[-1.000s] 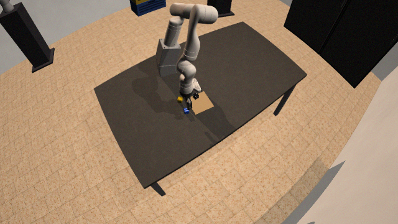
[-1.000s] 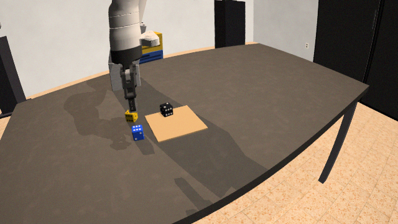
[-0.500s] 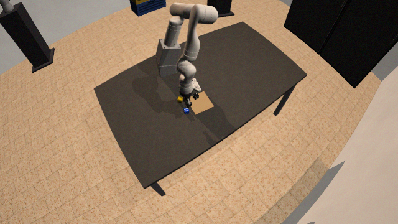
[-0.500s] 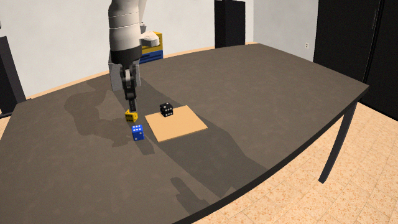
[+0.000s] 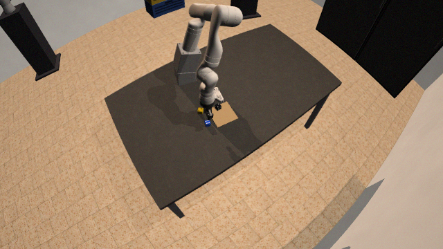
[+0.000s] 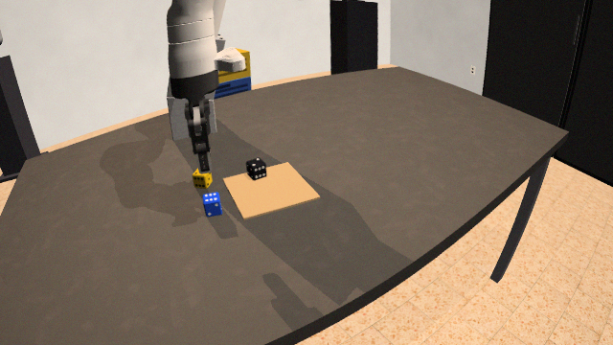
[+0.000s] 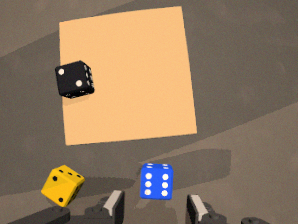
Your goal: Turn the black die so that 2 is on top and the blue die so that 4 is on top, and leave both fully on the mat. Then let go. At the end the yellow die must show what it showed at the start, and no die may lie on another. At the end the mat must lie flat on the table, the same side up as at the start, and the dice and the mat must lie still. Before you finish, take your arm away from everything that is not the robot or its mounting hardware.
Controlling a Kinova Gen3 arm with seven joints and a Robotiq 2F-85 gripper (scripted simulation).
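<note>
Now: the blue die 9 cm below my hand. Round my hand: yellow die: 10 cm behind, 9 cm below; tan mat: 3 cm behind, 11 cm to the left, 11 cm below; black die: 8 cm behind, 10 cm to the left, 9 cm below.
</note>
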